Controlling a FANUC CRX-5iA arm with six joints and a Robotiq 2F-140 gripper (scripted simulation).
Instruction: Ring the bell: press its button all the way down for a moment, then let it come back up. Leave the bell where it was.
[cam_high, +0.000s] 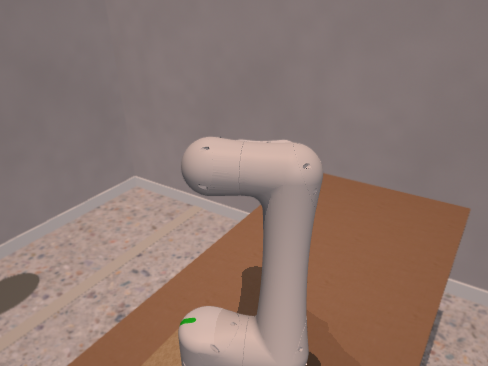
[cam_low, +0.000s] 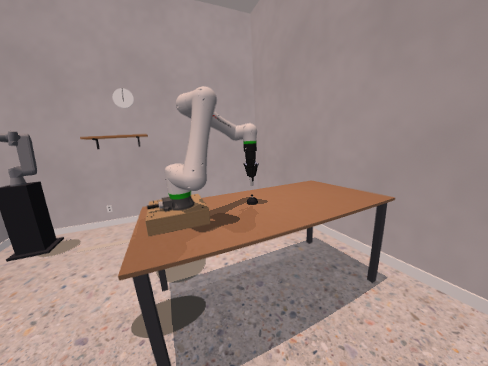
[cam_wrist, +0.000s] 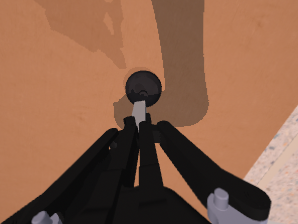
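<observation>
My hand is 130 mm above the bell.
</observation>
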